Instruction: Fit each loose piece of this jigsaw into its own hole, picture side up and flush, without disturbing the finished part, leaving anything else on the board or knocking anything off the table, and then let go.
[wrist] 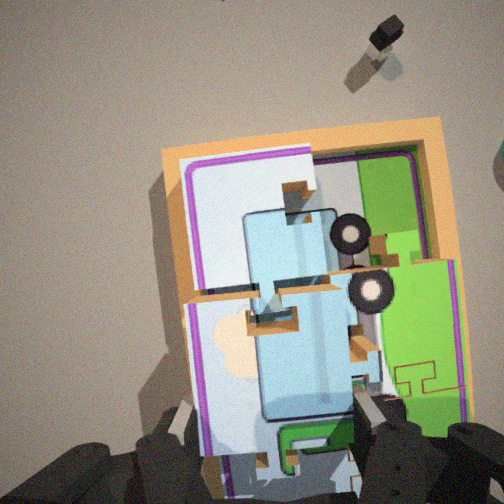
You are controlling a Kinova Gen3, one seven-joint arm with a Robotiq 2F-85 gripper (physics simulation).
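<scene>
The jigsaw board [320, 280] has an orange frame and shows a pale blue vehicle with dark wheels on green ground. My gripper [274, 417] is at the bottom of the view, one finger on each side of the lower-left jigsaw piece [280, 370], and looks shut on it. That piece is pale blue with a purple border line. It sits raised above the board, with its orange edges showing. The upper-left piece [245, 215] also stands proud of the tray. The green right-hand pieces [425, 325] lie lower in the frame.
A small dark block [385, 32] lies on the table beyond the board's far right corner. A teal object [500, 165] is cut off at the right edge. The board's near end is hidden by my gripper.
</scene>
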